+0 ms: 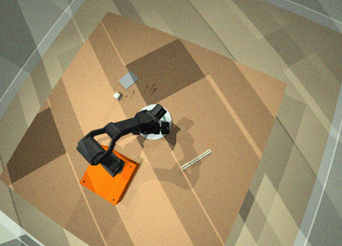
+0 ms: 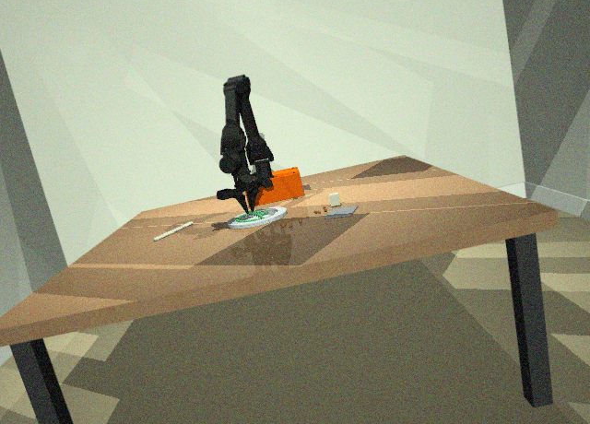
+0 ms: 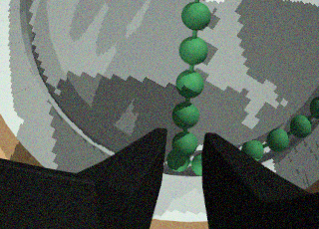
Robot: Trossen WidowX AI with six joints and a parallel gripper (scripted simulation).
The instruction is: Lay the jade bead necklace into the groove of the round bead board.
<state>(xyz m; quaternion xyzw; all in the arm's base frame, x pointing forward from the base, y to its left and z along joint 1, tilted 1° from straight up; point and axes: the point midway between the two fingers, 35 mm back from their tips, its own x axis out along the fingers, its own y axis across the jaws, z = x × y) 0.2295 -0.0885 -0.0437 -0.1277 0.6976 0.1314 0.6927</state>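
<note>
My gripper tip is 50 mm short of the round bead board, 20 mm to the right of it and 10 mm above it. Also, from my gripper tip: grey flat plate (240 mm ahead, 260 mm to the left, 10 mm below); then small white cube (120 mm ahead, 270 mm to the left).
</note>
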